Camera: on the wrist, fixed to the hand. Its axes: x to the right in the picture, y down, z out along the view.
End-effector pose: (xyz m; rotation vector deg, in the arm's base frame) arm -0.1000 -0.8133 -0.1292 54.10 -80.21 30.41
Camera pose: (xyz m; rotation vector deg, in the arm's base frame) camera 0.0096 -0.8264 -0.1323 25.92 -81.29 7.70
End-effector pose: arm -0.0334 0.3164 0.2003 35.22 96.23 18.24
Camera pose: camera -0.1074 0.2535 0.1478 11.00 86.88 45.58
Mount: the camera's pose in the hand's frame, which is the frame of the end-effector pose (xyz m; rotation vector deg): 0.0155 -0.0956 -0.0531 -33.10 2.07 1.04
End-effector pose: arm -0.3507 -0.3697 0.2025 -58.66 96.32 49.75
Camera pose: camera -0.2854 -0.4584 0.1948 -80.81 85.81 80.24
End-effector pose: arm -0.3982 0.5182 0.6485 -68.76 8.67 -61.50
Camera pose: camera -0.4788 0.4744 0.7101 -96.76 30.15 -61.23
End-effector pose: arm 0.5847 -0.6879 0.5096 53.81 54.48 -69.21
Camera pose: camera 0.4871 -0.6536 0.4708 28.97 70.41 -47.44
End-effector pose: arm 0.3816 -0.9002 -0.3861 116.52 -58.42 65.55
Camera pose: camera 0.4439 -0.8130 -0.3594 88.23 -67.97 44.15
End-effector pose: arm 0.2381 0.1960 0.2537 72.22 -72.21 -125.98
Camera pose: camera 0.2867 0.2117 0.1558 59.24 -31.23 -130.26
